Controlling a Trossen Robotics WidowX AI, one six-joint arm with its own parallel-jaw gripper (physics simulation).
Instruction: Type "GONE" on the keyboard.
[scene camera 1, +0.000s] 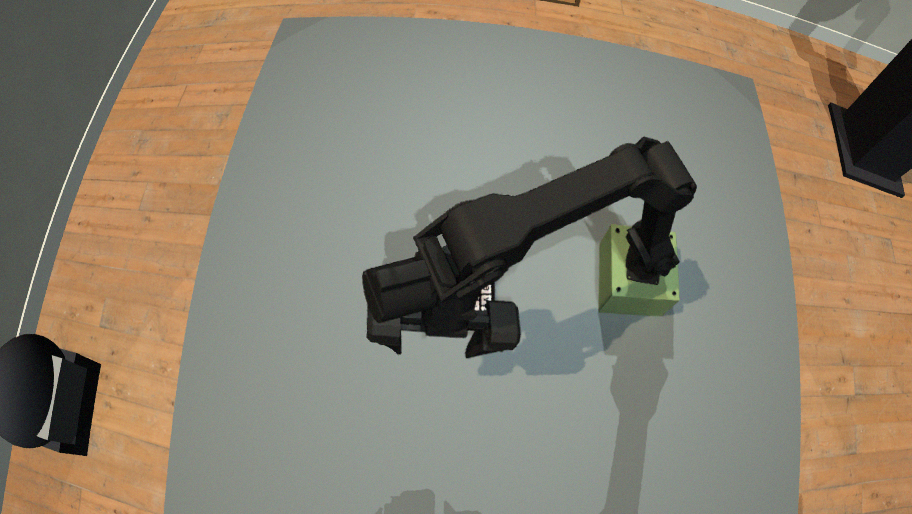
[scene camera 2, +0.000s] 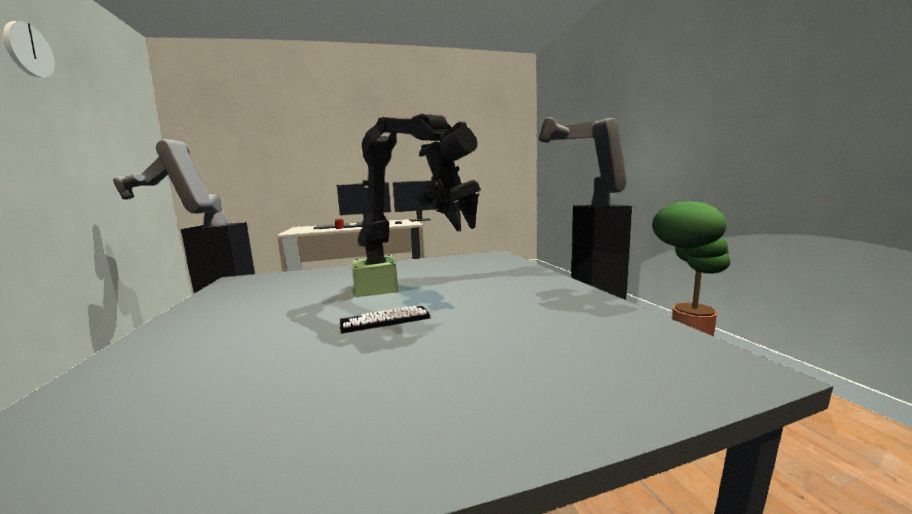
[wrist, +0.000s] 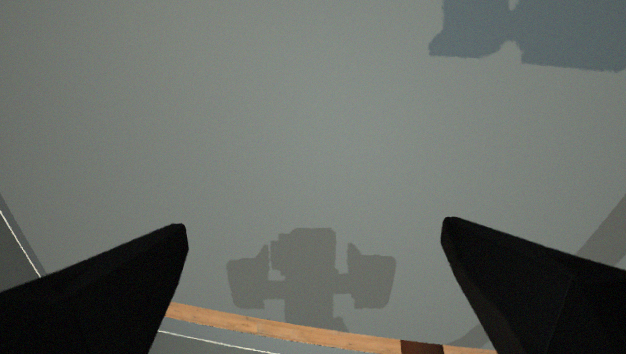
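Seen in the pictures: gripper, fingertip midpoint: (scene camera 1: 432, 353) (scene camera 2: 465, 229) (wrist: 316, 233); arm's base, origin of the base link: (scene camera 1: 643, 265) (scene camera 2: 375, 261).
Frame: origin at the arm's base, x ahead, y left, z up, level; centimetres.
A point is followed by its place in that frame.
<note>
A small black keyboard with white keys (scene camera 1: 486, 294) {x 26.7, y 7.5, z -8.4 cm} (scene camera 2: 384, 318) {x 32.2, y 3.5, z -7.9 cm} lies flat on the table in front of the green base block. In the first scene view most of it is hidden under my arm and gripper, and single letters cannot be read. In the wrist view the keyboard does not show. My black gripper (scene camera 1: 434, 353) {x 32.6, y 24.6, z 12.6 cm} (scene camera 2: 466, 228) {x 32.6, y 24.6, z 12.6 cm} (wrist: 316, 233) {x 32.6, y 24.6, z 12.6 cm} is open and empty, its two fingers wide apart. It hangs high above the table, well above the keyboard, and touches nothing.
The green base block (scene camera 1: 641, 305) {x -1.4, y 6.0, z -3.8 cm} (scene camera 2: 375, 279) {x 6.3, y -0.1, z -4.5 cm} carries my arm. The grey table (scene camera 1: 306, 446) {x 52.3, y 42.2, z -9.5 cm} (scene camera 2: 447, 408) {x 67.6, y 14.0, z -9.5 cm} (wrist: 310, 125) {x 34.4, y 31.4, z -9.5 cm} ends at a dark edge. Beyond it stand a desk (scene camera 2: 291, 231) with monitors, two grey arms on black pedestals and a potted plant (scene camera 2: 689, 224).
</note>
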